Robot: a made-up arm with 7 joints. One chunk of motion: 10 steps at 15 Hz.
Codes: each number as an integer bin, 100 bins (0 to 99) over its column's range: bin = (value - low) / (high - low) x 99, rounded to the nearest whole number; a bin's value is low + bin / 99 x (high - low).
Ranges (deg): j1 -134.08..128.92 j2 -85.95..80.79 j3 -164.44..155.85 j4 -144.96..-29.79 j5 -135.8..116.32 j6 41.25..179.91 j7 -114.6..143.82
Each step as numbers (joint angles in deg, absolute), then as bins.
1 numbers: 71.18 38.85 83.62 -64.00 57.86 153.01 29.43
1 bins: 77 74 77 70 76 80 55
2 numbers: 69.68 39.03 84.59 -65.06 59.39 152.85 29.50
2 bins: 77 74 77 69 77 80 55
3 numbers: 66.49 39.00 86.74 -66.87 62.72 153.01 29.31
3 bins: 75 74 78 67 78 80 55
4 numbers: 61.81 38.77 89.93 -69.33 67.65 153.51 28.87
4 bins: 74 74 79 65 80 80 55
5 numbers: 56.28 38.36 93.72 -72.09 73.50 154.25 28.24
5 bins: 72 74 80 63 82 81 55
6 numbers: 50.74 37.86 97.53 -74.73 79.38 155.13 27.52
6 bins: 70 74 81 60 84 81 54
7 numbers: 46.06 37.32 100.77 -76.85 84.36 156.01 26.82
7 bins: 68 73 82 59 86 82 54
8 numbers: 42.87 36.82 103.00 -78.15 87.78 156.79 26.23
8 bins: 67 73 83 57 88 82 54
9 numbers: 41.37 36.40 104.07 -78.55 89.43 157.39 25.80
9 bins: 66 73 83 57 88 83 54
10 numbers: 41.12 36.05 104.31 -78.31 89.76 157.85 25.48
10 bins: 66 72 83 57 89 83 54
